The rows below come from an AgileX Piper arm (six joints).
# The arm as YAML. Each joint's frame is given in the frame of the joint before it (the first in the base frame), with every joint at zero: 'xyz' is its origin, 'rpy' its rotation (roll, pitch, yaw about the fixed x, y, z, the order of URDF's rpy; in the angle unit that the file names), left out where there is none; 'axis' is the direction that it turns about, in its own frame. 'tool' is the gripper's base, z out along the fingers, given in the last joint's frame.
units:
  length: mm
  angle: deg
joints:
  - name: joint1
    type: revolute
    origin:
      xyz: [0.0, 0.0, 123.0]
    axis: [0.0, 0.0, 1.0]
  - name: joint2
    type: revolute
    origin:
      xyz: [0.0, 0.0, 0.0]
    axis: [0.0, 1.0, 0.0]
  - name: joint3
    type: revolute
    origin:
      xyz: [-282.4, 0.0, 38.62]
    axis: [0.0, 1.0, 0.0]
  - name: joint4
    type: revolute
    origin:
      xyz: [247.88, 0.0, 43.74]
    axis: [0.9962, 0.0, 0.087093]
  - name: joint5
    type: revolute
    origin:
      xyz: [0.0, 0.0, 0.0]
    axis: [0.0, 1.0, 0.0]
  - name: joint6
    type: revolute
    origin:
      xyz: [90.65, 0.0, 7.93]
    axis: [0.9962, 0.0, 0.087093]
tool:
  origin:
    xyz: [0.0, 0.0, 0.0]
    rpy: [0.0, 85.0, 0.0]
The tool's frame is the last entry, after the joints.
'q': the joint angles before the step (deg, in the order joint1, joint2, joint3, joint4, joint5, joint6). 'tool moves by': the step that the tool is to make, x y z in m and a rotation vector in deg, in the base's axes. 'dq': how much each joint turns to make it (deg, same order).
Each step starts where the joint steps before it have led.
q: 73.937 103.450 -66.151 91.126 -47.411 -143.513
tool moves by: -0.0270 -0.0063 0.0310 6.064 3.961 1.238
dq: 3.646 -5.899 0.006 6.770 0.439 -1.393
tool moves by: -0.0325 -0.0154 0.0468 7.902 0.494 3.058
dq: 4.940 -8.092 -0.017 2.643 -1.081 -0.326
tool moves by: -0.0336 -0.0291 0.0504 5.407 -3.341 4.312
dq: 6.272 -9.151 0.049 0.108 -3.183 -3.831
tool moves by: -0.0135 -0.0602 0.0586 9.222 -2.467 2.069
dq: 3.518 -12.847 0.088 -0.002 -2.194 -4.054
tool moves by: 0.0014 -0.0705 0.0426 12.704 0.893 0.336
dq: 0.598 -12.483 0.010 0.034 -0.256 0.387
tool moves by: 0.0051 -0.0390 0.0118 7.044 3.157 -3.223
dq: 0.044 -5.693 -0.008 0.063 -3.645 2.686
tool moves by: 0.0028 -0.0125 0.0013 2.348 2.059 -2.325
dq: 0.006 -1.507 -0.014 0.011 -2.670 1.701
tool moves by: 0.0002 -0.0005 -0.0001 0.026 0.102 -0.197
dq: -0.003 -0.042 0.009 -0.007 -0.215 0.045
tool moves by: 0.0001 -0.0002 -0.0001 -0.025 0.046 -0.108
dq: 0.003 -0.012 0.008 0.002 -0.124 -0.005
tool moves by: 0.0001 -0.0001 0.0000 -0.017 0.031 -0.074
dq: -0.030 0.004 -0.016 0.021 -0.057 -0.019
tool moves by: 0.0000 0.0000 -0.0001 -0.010 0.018 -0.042
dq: 0.034 0.004 0.016 -0.027 -0.074 0.029
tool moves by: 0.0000 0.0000 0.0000 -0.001 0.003 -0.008
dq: 0.006 0.002 -0.002 -0.004 -0.014 0.003
